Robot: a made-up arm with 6 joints. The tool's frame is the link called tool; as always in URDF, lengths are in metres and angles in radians. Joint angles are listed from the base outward. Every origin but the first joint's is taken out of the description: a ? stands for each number. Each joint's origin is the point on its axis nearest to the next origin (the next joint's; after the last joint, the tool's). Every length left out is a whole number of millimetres.
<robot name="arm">
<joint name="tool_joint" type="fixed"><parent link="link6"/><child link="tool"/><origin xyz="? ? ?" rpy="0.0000 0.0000 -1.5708"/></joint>
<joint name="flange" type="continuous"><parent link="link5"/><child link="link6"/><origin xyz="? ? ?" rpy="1.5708 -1.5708 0.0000"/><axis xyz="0 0 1"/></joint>
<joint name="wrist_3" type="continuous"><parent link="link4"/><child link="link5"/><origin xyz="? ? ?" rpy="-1.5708 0.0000 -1.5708"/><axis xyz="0 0 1"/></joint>
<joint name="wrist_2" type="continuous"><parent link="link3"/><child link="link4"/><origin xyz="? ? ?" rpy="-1.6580 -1.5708 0.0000"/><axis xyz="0 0 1"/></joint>
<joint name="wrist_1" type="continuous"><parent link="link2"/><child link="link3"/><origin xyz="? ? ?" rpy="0.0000 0.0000 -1.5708"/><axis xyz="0 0 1"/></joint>
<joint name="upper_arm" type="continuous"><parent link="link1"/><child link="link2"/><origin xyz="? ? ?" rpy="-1.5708 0.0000 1.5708"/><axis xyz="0 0 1"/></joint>
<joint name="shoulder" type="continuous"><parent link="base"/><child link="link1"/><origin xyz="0.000 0.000 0.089" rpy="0.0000 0.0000 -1.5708"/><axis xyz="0 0 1"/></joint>
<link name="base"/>
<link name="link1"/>
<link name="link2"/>
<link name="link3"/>
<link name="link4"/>
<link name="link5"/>
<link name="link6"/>
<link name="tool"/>
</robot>
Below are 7 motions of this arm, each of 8 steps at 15 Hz.
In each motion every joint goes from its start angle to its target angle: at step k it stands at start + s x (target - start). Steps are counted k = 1, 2, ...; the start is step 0. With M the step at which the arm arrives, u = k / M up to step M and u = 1 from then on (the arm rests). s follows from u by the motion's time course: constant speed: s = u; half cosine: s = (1 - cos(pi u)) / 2; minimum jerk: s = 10 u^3 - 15 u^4 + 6 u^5.
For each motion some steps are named. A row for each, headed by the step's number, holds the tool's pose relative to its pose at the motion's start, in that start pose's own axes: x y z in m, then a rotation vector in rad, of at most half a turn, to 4 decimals.
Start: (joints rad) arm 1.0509 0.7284 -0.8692 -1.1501 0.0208 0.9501
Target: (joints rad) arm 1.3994 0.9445 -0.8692 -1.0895 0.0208 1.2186
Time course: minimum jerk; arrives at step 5
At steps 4, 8:
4: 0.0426 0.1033 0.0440 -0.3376 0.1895 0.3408
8: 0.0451 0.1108 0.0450 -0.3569 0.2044 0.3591

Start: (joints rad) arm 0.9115 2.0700 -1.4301 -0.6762 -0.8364 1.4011
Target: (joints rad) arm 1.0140 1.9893 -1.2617 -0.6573 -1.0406 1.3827
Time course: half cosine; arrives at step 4
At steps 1, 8:
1: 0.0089 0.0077 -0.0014 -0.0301 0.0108 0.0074
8: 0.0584 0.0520 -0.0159 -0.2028 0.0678 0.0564

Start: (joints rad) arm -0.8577 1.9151 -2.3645 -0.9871 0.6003 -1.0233
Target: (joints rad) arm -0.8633 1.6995 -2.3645 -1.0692 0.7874 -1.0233
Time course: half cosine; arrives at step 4
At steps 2, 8:
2: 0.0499 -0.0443 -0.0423 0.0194 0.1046 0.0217
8: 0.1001 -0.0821 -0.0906 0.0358 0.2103 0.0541

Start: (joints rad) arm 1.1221 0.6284 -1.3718 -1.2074 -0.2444 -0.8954
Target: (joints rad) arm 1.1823 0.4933 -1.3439 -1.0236 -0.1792 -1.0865
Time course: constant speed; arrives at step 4
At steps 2, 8:
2: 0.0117 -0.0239 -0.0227 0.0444 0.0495 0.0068
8: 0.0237 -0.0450 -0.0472 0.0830 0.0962 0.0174

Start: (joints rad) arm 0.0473 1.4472 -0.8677 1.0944 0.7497 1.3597
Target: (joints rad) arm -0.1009 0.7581 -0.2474 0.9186 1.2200 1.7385
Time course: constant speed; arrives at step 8
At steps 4, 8:
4: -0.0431 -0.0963 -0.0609 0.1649 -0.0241 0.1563
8: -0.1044 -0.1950 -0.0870 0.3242 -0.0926 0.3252

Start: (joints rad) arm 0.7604 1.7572 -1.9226 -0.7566 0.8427 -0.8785
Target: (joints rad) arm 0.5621 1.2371 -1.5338 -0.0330 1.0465 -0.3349
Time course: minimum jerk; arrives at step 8
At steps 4, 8:
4: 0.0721 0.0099 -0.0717 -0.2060 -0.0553 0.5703
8: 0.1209 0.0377 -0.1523 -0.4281 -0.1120 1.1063

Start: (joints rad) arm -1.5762 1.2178 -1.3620 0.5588 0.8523 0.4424
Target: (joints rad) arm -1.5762 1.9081 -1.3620 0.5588 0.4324 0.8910
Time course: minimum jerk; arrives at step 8
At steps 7, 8:
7: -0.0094 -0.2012 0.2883 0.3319 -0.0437 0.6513
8: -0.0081 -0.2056 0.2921 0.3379 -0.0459 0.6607

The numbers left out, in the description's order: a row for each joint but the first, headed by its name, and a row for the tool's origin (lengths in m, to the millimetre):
tool: 0.000 0.000 0.000
flange: 0.000 -0.089 0.000
wrist_3: 0.000 0.000 0.000
wrist_2: 0.062 0.352 0.000
wrist_1: -0.328 -0.045 0.000
upper_arm: 0.000 0.000 0.000

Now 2 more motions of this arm.
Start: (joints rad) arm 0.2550 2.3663 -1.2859 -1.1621 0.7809 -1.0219
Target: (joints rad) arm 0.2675 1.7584 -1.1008 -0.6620 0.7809 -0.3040
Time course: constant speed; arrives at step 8
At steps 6, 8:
6: 0.0912 0.0398 -0.1445 0.0759 -0.1898 0.9790
8: 0.1120 0.0635 -0.1901 0.0877 -0.2922 1.2899

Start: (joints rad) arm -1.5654 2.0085 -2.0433 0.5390 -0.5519 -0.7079
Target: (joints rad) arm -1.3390 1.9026 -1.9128 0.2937 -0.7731 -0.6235
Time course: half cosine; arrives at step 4
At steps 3, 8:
3: -0.0650 0.0905 -0.0515 -0.1370 -0.2212 0.0219
8: -0.0768 0.1043 -0.0624 -0.1624 -0.2623 0.0314

